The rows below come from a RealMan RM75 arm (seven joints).
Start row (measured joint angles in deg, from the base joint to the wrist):
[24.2, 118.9, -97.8, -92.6, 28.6, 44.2, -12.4]
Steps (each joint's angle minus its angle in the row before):
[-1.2, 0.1, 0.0, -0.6, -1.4, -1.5, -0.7]
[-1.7, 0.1, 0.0, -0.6, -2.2, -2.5, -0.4]
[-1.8, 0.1, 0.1, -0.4, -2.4, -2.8, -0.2]
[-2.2, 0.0, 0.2, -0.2, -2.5, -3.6, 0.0]
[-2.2, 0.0, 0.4, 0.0, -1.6, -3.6, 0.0]
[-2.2, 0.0, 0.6, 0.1, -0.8, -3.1, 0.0]
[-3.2, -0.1, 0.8, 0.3, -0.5, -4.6, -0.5]
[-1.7, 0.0, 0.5, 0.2, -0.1, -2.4, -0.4]
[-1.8, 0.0, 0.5, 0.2, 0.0, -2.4, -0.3]
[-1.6, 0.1, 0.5, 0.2, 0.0, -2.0, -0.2]
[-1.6, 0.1, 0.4, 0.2, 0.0, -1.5, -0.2]
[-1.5, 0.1, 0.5, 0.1, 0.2, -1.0, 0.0]
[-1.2, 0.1, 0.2, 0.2, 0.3, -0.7, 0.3]
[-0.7, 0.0, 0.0, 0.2, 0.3, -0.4, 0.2]
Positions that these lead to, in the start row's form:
[23.0, 119.0, -97.8, -93.2, 27.2, 42.7, -13.1]
[21.3, 119.1, -97.8, -93.8, 25.0, 40.2, -13.5]
[19.5, 119.2, -97.7, -94.2, 22.6, 37.4, -13.7]
[17.3, 119.2, -97.5, -94.4, 20.1, 33.8, -13.7]
[15.1, 119.2, -97.1, -94.4, 18.5, 30.2, -13.7]
[12.9, 119.2, -96.5, -94.3, 17.7, 27.1, -13.7]
[9.7, 119.1, -95.7, -94.0, 17.2, 22.5, -14.2]
[8.0, 119.1, -95.2, -93.8, 17.1, 20.1, -14.6]
[6.2, 119.1, -94.7, -93.6, 17.1, 17.7, -14.9]
[4.6, 119.2, -94.2, -93.4, 17.1, 15.7, -15.1]
[3.0, 119.3, -93.8, -93.2, 17.1, 14.2, -15.3]
[1.5, 119.4, -93.3, -93.1, 17.3, 13.2, -15.3]
[0.3, 119.5, -93.1, -92.9, 17.6, 12.5, -15.0]
[-0.4, 119.5, -93.1, -92.7, 17.9, 12.1, -14.8]

